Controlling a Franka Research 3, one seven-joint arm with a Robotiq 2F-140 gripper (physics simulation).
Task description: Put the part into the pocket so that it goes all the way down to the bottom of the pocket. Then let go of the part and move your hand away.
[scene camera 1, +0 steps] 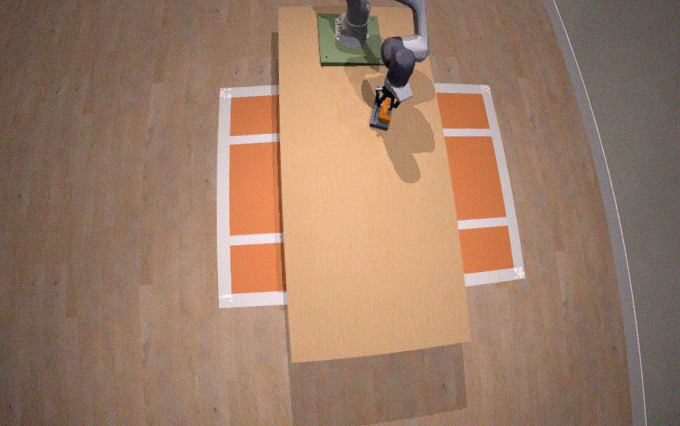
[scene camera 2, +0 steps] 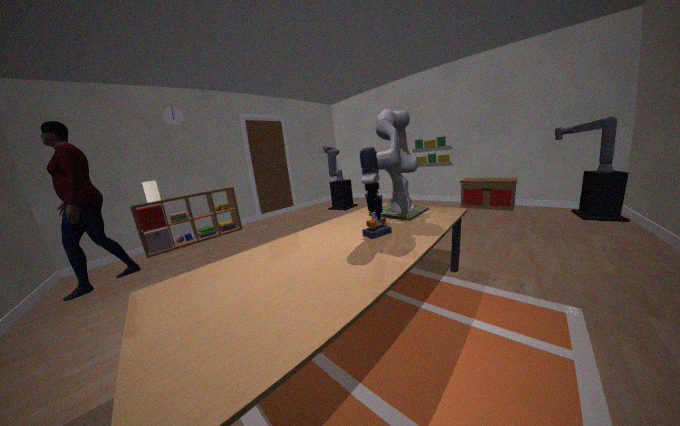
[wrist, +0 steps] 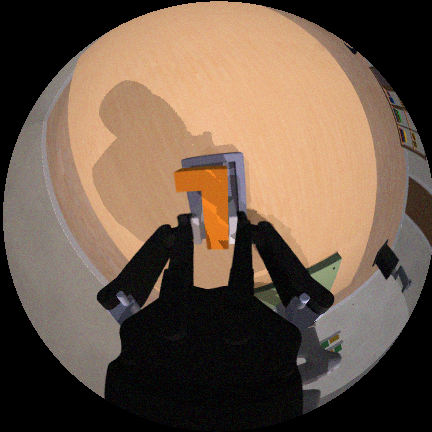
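The orange L-shaped part [scene camera 1: 384, 111] [scene camera 2: 372, 223] [wrist: 215, 200] is between the fingers of my gripper [scene camera 1: 387, 100] [scene camera 2: 375, 220] [wrist: 216, 206], which is shut on its long leg. The blue-grey block with the pocket [scene camera 1: 379, 126] [scene camera 2: 377, 231] [wrist: 239, 175] sits on the table. The part is over the block and covers much of the pocket in the wrist view. In the wrist view a dark strip of the pocket shows to the right of the part, and the short leg reaches to the block's left edge. How deep the part's underside sits is hidden.
The long wooden table [scene camera 1: 371, 225] [scene camera 2: 250, 291] [wrist: 300, 100] carries the green base plate [scene camera 1: 328, 50] [scene camera 2: 419, 211] [wrist: 327, 275] of the arm, behind the block. A person [scene camera 2: 75, 175] is at the left of the room, away from the table.
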